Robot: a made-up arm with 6 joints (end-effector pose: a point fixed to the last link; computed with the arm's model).
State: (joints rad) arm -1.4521 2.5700 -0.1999 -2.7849 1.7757 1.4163
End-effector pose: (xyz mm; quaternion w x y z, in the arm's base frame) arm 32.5 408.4 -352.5 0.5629 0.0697 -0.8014 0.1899
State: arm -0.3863 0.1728 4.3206 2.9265 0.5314 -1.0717
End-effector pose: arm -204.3 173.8 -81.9 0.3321 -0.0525 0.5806 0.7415
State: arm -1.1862 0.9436 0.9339 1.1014 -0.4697 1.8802
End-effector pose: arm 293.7 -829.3 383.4 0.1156 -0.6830 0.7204 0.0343
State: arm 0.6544 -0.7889 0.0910 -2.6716 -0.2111 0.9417
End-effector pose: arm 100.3 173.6 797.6 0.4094 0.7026 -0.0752 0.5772
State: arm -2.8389 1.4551 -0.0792 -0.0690 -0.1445 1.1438
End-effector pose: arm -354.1 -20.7 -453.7 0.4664 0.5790 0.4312 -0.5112
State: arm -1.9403 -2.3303 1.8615 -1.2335 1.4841 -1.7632
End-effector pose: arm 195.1 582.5 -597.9 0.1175 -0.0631 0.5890 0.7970
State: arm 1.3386 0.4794 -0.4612 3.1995 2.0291 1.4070
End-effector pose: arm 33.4 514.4 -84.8 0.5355 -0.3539 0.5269 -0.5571
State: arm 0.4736 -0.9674 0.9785 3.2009 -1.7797 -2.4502
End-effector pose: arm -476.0 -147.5 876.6 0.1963 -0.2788 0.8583 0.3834
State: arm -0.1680 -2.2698 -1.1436 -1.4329 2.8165 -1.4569
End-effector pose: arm 83.9 -26.2 421.6 0.4997 -0.0581 0.8531 -0.1381
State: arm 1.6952 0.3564 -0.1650 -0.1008 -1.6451 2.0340
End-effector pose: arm 5.4 646.3 116.4 0.3864 0.5793 -0.0105 -0.7177
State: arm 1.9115 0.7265 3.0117 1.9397 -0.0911 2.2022
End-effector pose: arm 51.5 -238.2 774.7 0.5582 -0.5844 -0.0394 -0.5876
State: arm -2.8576 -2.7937 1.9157 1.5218 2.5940 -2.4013
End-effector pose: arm 26.1 12.0 -802.5 0.5292 0.5285 -0.6433 0.1635
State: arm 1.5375 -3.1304 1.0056 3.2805 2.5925 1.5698
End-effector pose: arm -96.7 -343.6 -716.8 0.0209 -0.7323 -0.0393 -0.6796
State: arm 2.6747 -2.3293 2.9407 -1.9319 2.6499 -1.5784
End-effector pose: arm -27.5 -20.1 -669.0 0.3562 0.8626 -0.0751 0.3514
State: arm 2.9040 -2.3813 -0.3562 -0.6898 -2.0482 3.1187
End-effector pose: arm 449.4 -40.6 452.9 0.0309 -0.1881 0.9719 0.1384
